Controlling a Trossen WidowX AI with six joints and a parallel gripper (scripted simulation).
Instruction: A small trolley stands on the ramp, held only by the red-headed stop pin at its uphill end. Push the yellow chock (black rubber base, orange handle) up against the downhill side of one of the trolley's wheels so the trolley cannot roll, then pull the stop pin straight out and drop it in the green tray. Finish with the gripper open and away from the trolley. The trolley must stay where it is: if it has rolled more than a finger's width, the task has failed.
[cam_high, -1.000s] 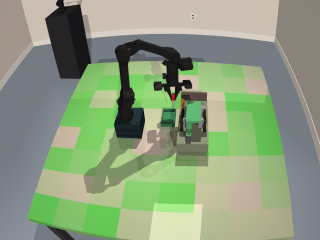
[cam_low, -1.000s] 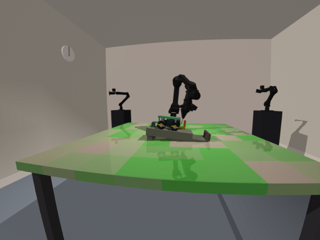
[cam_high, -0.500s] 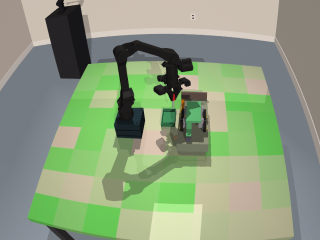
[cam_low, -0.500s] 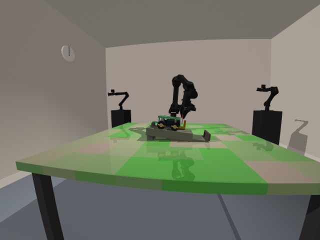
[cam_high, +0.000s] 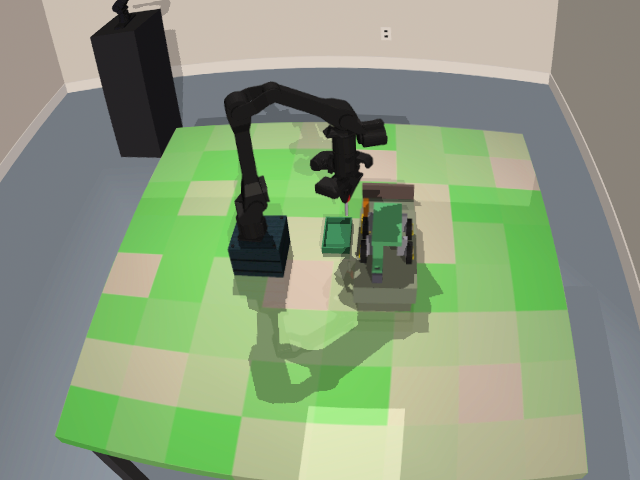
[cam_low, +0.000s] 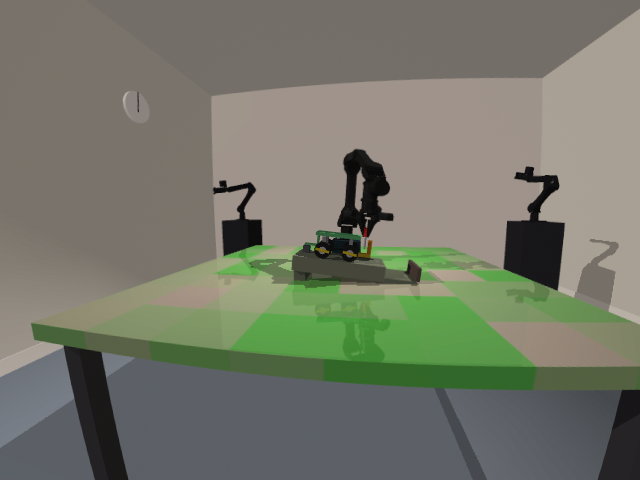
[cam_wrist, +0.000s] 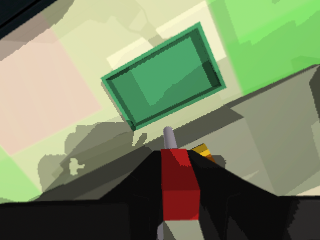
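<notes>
My gripper tip is 14 cm above the green tray and 3 cm past it. Also, from my gripper tip: yellow chock 5 cm below, 5 cm ahead; red-headed stop pin right at my gripper tip; trolley 12 cm ahead, 9 cm to the right, 2 cm below.
</notes>
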